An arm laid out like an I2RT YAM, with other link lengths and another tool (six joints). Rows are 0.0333 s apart.
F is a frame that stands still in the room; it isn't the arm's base.
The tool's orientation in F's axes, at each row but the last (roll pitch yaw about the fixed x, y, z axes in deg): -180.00, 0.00, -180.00; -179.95, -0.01, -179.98; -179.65, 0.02, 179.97; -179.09, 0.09, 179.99; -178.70, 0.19, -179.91; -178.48, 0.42, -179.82
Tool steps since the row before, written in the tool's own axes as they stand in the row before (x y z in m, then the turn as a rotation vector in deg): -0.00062, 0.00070, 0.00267, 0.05, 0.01, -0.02; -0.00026, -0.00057, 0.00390, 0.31, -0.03, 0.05; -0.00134, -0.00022, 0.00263, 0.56, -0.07, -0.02; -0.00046, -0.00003, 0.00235, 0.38, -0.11, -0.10; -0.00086, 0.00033, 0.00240, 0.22, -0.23, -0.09; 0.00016, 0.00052, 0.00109, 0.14, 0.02, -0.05
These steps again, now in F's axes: 0.00062, 0.00070, -0.00267, -0.05, 0.01, 0.02; 0.00026, -0.00057, -0.00390, -0.31, -0.03, -0.05; 0.00134, -0.00024, -0.00263, -0.56, -0.07, 0.02; 0.00046, -0.00007, -0.00235, -0.38, -0.11, 0.10; 0.00087, 0.00028, -0.00240, -0.22, -0.23, 0.09; -0.00015, 0.00049, -0.00110, -0.14, 0.02, 0.05
